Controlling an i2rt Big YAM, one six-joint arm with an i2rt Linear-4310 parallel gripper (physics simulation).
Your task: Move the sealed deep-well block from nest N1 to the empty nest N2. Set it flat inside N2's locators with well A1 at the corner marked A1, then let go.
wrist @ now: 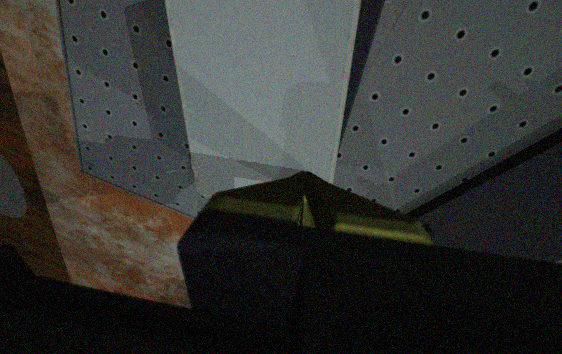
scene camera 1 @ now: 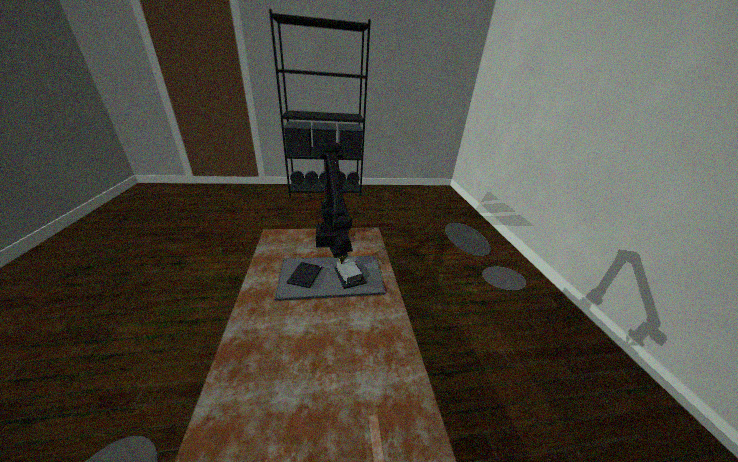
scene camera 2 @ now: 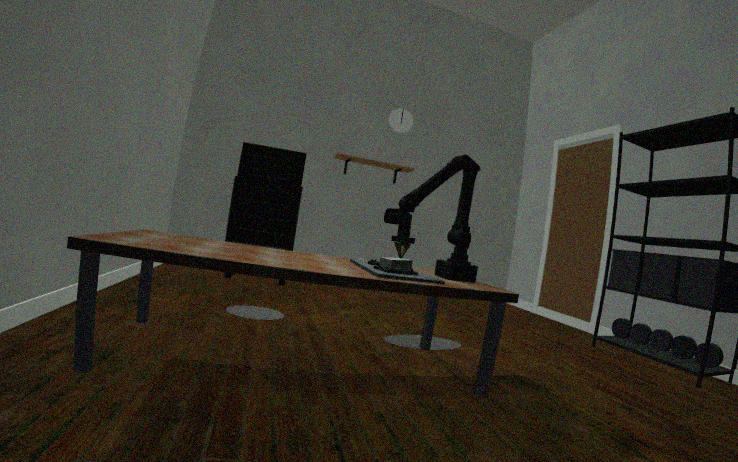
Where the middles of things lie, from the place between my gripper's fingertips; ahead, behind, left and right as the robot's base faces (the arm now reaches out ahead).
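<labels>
Position of my hand relative to the pale grey block (wrist: pixel 263 96): 4 cm to the right of it, 3 cm short of it, 2 cm above it.
</labels>
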